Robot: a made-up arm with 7 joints. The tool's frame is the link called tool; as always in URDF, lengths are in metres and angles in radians. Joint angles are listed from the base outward. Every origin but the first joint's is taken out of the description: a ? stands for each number. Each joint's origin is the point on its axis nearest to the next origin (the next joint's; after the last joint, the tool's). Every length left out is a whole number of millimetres.
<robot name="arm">
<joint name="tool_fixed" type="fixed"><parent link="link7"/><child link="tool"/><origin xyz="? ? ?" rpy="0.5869 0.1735 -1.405"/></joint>
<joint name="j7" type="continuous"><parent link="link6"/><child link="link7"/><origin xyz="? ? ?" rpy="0 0 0"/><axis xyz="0 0 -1"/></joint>
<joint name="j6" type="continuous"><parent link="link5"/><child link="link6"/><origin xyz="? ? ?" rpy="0 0 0"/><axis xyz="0 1 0"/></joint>
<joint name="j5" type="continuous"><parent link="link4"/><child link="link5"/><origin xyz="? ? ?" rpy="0 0 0"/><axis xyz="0 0 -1"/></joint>
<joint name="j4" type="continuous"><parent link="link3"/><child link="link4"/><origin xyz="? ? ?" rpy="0 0 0"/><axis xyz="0 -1 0"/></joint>
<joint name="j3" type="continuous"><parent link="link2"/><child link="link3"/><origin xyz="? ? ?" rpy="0 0 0"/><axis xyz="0 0 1"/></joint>
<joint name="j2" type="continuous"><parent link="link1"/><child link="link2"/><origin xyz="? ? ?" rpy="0 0 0"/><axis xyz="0 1 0"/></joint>
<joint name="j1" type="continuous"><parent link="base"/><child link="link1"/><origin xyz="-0.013 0.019 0.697" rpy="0 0 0"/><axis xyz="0 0 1"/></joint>
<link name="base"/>
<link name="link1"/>
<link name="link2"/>
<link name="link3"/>
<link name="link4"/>
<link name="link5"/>
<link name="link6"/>
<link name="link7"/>
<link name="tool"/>
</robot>
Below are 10 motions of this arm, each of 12 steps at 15 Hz.
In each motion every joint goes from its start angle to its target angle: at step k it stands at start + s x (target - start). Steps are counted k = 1, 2, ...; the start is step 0. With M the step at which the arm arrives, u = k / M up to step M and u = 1 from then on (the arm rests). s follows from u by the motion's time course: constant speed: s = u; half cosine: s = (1 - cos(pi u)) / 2; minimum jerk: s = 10 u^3 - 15 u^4 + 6 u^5.
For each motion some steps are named. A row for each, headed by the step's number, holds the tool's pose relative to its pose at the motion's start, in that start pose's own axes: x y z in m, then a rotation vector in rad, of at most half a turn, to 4 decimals.
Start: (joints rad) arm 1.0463 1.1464 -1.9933 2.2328 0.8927 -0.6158 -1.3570
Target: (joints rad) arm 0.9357 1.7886 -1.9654 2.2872 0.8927 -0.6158 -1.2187
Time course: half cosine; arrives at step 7
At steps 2, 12:
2: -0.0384 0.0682 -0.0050 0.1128 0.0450 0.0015
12: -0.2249 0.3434 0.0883 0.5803 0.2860 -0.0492

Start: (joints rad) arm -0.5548 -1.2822 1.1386 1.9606 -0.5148 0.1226 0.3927
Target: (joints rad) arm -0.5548 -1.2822 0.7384 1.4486 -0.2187 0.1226 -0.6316
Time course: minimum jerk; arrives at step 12
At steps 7, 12:
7: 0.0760 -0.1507 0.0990 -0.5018 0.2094 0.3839
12: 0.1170 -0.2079 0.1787 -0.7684 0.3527 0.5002

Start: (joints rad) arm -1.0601 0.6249 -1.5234 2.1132 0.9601 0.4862 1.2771
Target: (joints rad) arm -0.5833 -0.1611 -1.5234 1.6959 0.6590 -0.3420 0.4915
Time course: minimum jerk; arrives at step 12
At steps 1, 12:
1: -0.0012 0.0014 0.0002 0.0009 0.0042 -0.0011
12: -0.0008 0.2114 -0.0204 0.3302 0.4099 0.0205

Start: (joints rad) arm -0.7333 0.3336 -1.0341 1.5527 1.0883 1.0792 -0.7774
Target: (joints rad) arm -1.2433 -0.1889 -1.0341 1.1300 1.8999 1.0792 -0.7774
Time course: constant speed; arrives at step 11
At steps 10, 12:
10: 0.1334 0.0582 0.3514 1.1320 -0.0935 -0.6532
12: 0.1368 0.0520 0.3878 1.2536 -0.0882 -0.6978

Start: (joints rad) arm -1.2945 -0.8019 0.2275 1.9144 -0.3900 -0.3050 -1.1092
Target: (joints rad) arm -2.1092 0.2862 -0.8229 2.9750 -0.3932 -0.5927 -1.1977
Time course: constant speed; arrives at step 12
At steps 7, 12:
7: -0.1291 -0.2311 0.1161 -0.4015 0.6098 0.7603
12: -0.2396 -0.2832 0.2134 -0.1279 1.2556 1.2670

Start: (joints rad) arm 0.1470 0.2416 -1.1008 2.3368 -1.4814 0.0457 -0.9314
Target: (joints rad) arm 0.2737 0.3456 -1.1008 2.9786 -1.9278 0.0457 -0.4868
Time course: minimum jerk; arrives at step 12
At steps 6, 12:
6: 0.1016 -0.0473 0.0844 -0.2202 -0.2375 0.0749
12: 0.1805 -0.0728 0.2008 -0.4382 -0.4868 0.1281

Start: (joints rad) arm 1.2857 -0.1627 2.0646 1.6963 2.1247 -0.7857 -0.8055
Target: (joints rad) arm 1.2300 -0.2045 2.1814 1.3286 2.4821 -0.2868 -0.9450
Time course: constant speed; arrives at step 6
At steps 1, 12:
1: 0.0168 -0.0281 0.0061 -0.1020 0.0042 0.0050
12: 0.1178 -0.1393 0.0556 -0.5247 -0.0298 -0.0480

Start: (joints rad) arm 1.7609 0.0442 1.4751 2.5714 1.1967 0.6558 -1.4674
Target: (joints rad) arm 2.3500 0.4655 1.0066 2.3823 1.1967 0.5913 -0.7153
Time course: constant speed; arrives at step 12
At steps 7, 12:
7: 0.0619 -0.1317 0.1325 0.0459 -0.4981 -0.5617
12: 0.0343 -0.2801 0.2131 0.0169 -0.8442 -0.9947

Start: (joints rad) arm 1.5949 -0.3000 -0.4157 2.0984 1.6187 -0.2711 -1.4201
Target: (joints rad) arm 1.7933 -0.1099 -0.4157 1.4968 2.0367 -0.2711 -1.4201
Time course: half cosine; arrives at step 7
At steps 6, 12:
6: -0.0818 -0.2928 0.2392 -0.8139 -0.1570 -0.2654
12: -0.0855 -0.3016 0.2566 -0.8559 -0.1680 -0.2701

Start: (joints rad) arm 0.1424 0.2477 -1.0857 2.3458 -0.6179 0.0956 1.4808
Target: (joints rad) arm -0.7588 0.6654 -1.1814 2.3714 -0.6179 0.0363 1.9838
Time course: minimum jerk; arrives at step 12
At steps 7, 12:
7: 0.2752 -0.0340 0.0142 0.0632 -0.2210 0.4002
12: 0.4430 0.0187 0.0494 0.1147 -0.3654 0.6036

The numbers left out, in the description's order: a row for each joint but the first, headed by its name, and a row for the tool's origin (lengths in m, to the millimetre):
tool: 0.011 0.018 0
j7: 0.034 0 -0.084
j6: -0.008 0.032 0
j5: 0.05 0 -0.358
j4: 0.032 0.002 0
j3: 0.026 0 0.28
j2: 0.016 -0.026 0

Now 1 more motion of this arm.
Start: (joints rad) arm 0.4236 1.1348 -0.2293 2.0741 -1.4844 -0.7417 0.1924
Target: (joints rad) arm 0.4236 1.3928 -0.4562 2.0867 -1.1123 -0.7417 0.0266
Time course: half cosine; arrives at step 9
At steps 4, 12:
4: -0.0471 -0.0380 0.0091 -0.0728 -0.0290 -0.0570
12: -0.1157 -0.0833 0.0269 -0.1905 -0.0530 -0.1176

